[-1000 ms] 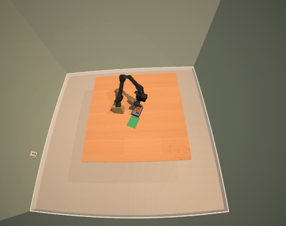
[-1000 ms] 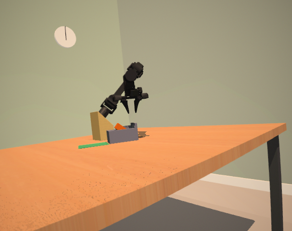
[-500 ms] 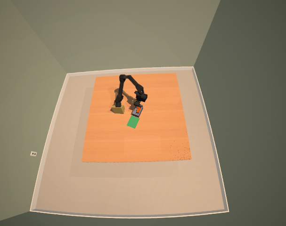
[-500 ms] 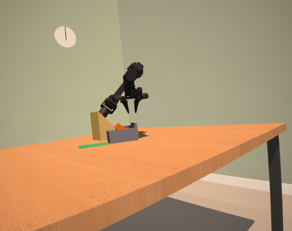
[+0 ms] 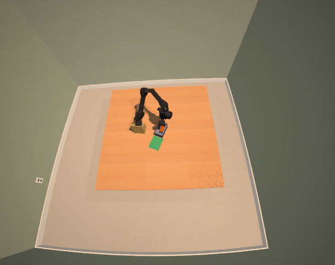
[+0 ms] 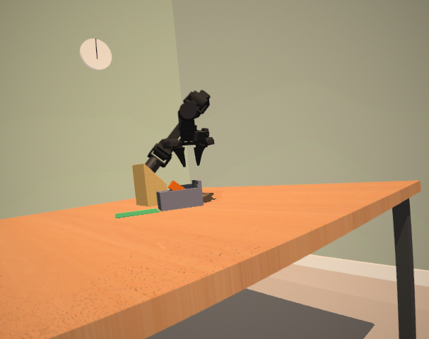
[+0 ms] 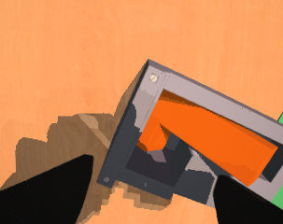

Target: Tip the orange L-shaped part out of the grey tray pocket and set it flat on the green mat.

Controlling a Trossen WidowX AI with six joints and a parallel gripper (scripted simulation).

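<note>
Right now my gripper tip is 2 cm past the orange L-shaped part, 3 cm to the left of it and 10 cm above it. From my gripper tip the other things lie so: green mat 10 cm behind, 19 cm to the right, 16 cm below.
</note>
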